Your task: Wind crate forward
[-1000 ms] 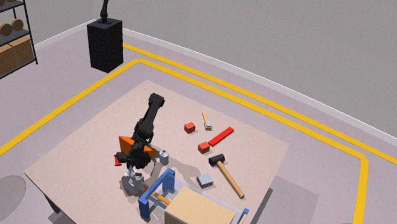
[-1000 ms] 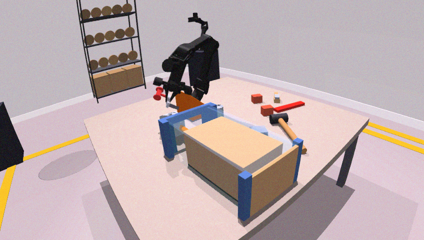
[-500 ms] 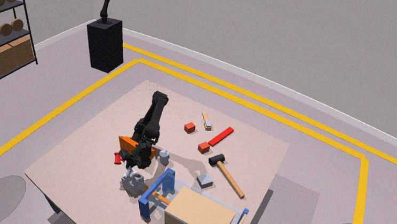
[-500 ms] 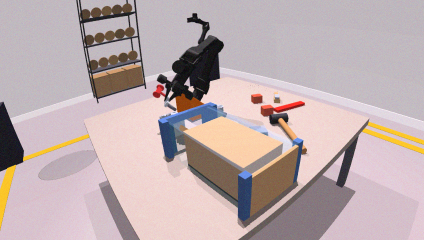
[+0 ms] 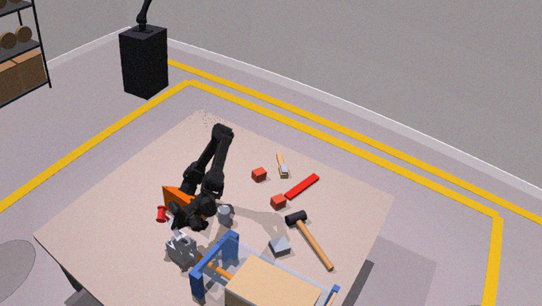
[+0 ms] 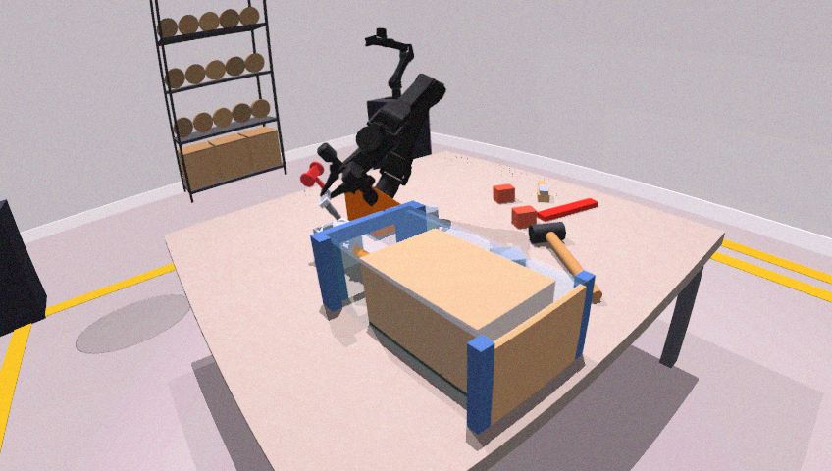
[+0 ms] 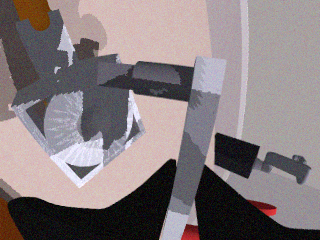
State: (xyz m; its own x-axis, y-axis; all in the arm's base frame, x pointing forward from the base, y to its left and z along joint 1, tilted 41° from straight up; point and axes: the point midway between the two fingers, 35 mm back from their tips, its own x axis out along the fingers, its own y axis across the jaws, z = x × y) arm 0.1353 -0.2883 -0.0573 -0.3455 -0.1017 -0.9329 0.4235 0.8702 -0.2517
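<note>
Right now my gripper tip is 50 mm past the red knob, 20 mm to the right of it and 40 mm below it. Round my gripper tip: grey hand winch: 10 mm to the left, 140 mm below; then blue steel frame: 180 mm ahead, 60 mm below; then winch handle: 10 mm behind, 10 mm to the left, 10 mm above.
</note>
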